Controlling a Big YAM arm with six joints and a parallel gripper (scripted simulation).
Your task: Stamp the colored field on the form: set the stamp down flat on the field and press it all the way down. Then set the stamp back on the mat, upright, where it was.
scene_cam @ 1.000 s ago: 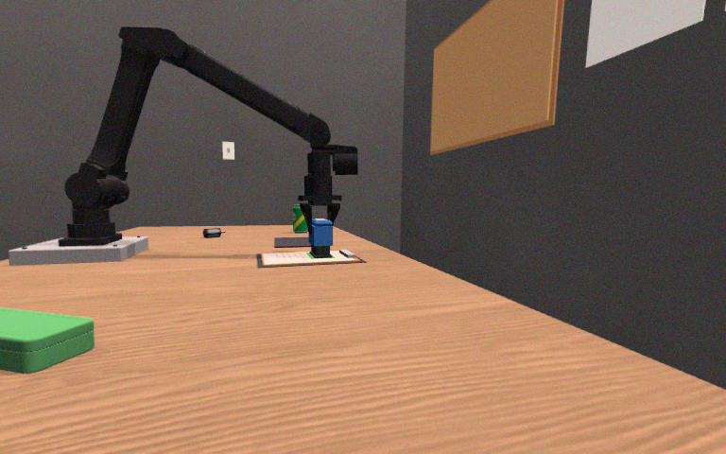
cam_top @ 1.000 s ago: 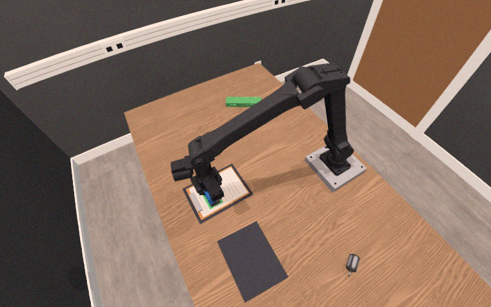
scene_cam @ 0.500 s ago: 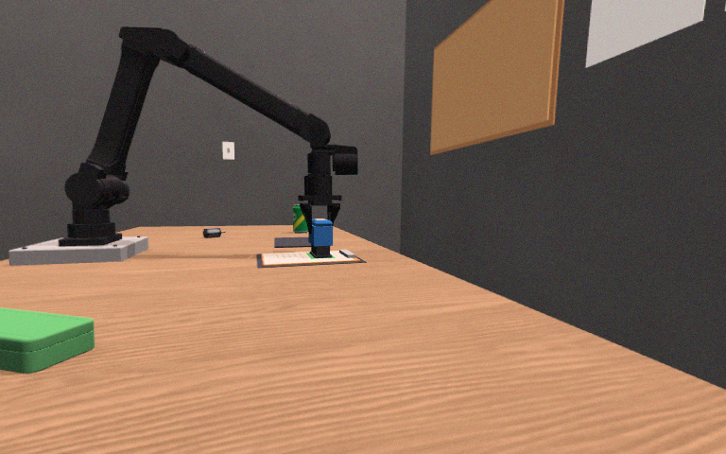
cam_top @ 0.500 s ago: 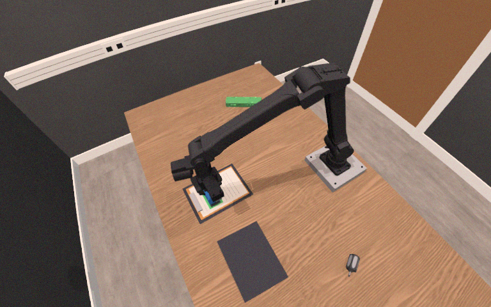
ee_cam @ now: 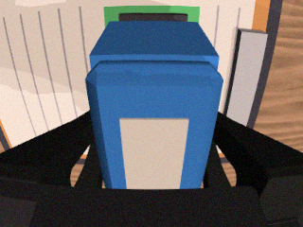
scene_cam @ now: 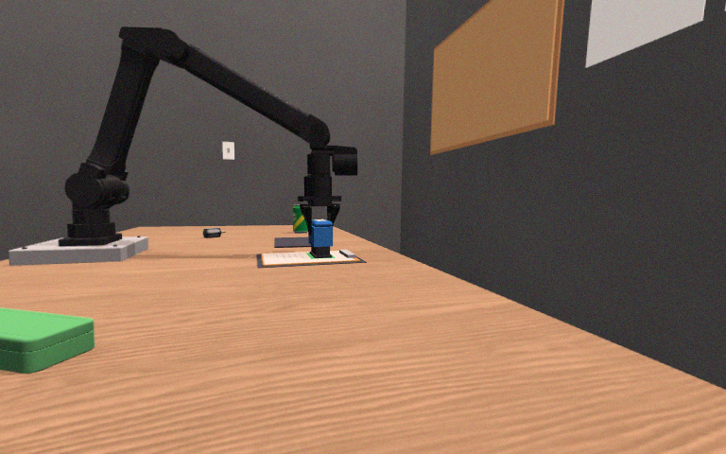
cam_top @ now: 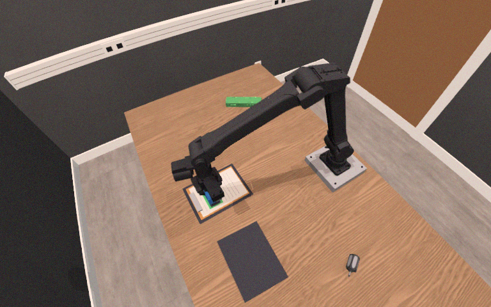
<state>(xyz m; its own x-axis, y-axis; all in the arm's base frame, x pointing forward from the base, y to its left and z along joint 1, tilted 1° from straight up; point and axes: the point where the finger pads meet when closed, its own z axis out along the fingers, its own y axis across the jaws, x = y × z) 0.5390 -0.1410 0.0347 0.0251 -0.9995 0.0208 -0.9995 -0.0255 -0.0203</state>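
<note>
Right now my hand is 2 cm above the blue stamp. Also, from my hand: dark mat: 2 cm behind, 29 cm to the left, 6 cm below; clipboard: 2 cm behind, 1 cm to the right, 6 cm below; small dark object: 31 cm behind, 50 cm to the left, 5 cm below.
</note>
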